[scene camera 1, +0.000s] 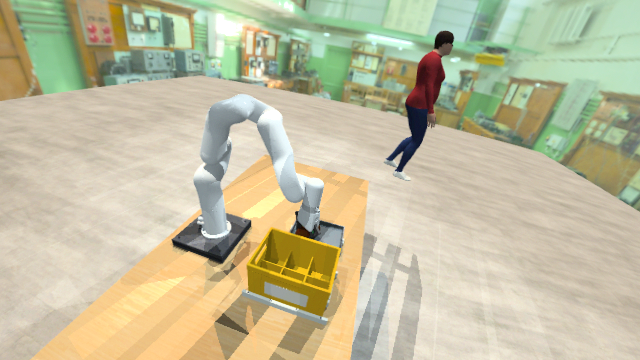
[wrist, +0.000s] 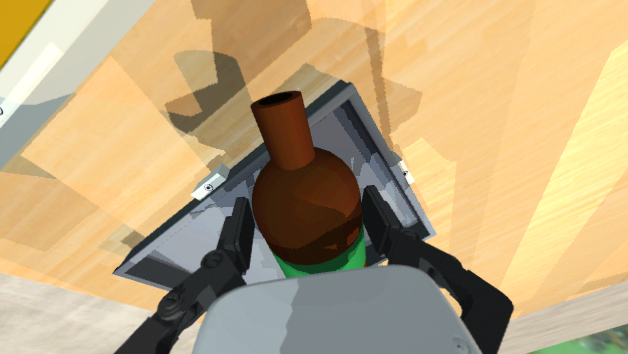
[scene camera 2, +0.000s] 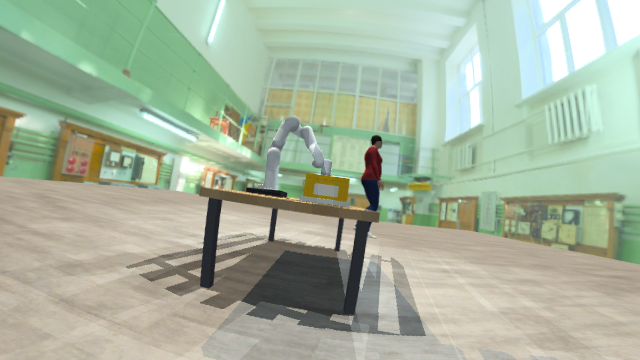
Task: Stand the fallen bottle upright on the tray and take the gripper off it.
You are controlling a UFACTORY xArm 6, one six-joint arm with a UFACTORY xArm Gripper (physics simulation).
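Places are measured from the arm's base along level axes (x ahead, y left, z up), in metres.
Pixels of known places: gripper, fingertip midpoint: [scene camera 1: 304, 235] [wrist: 308, 204]; arm's base, origin of the base link: [scene camera 1: 216, 229] [scene camera 2: 269, 190].
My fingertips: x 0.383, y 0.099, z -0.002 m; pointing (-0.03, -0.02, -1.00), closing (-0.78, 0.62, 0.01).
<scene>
For each thing: its top centre in the pictures, then the offset to it from my fingertips.
- brown bottle, middle of its top: [wrist: 317, 253] [scene camera 1: 305, 228] 0.002 m back, 0.003 m right, 0.044 m up
- yellow crate, middle of its top: [scene camera 1: 297, 256] [scene camera 2: 328, 177] 0.010 m ahead, 0.245 m right, 0.140 m up
The brown bottle [wrist: 310, 200] [scene camera 1: 302, 233] with a green label lies on the grey tray [wrist: 190, 235] [scene camera 1: 331, 233]. In the wrist view its neck points up and left across the tray's edge, and its open mouth shows. Its base is hidden under the gripper housing, so I cannot tell exactly how far it is tilted. My gripper [wrist: 308, 204] [scene camera 1: 309, 231] is open. One black finger stands on each side of the bottle's body, near the shoulder and label. In scene camera 2 the bottle, tray and fingers are hidden behind the yellow crate.
The yellow crate [scene camera 1: 290, 290] [scene camera 2: 326, 189] with compartments stands right beside the tray on the wooden table [scene camera 1: 150, 305] [scene camera 2: 240, 199]. The arm's black base plate [scene camera 1: 192, 244] is left of the crate. A person in a red sweater [scene camera 1: 426, 82] [scene camera 2: 372, 162] is on the floor beyond the table.
</scene>
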